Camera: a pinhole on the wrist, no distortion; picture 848 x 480 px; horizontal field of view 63.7 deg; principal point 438.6 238.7 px. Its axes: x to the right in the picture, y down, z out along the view. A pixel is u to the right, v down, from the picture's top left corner.
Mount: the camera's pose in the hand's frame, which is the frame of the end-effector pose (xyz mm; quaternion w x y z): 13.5 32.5 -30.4 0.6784 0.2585 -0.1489 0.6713
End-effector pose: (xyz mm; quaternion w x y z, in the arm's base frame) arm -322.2 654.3 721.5 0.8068 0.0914 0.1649 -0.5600
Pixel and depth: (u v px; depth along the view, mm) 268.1 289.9 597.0
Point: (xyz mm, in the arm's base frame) -638.2 334.3 1077.4
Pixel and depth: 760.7 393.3 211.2
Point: -290.1 583.3 911.3
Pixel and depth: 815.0 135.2 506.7
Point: -189.2 319.6 1146.7
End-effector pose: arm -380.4 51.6 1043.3 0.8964 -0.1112 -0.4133 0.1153
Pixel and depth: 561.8 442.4 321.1
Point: -603.4 -22.9 1227.4
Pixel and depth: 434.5 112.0 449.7
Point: -503.3 -69.9 1427.8
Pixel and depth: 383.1 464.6 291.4
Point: -550.3 -82.0 1192.1
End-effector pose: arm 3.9 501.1 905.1 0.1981 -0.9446 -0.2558 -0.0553
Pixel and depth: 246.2 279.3 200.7
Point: -35.3 655.6 857.9
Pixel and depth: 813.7 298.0 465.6
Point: 46.9 736.7 463.8
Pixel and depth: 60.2 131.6 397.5
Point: -77.2 914.6 905.4
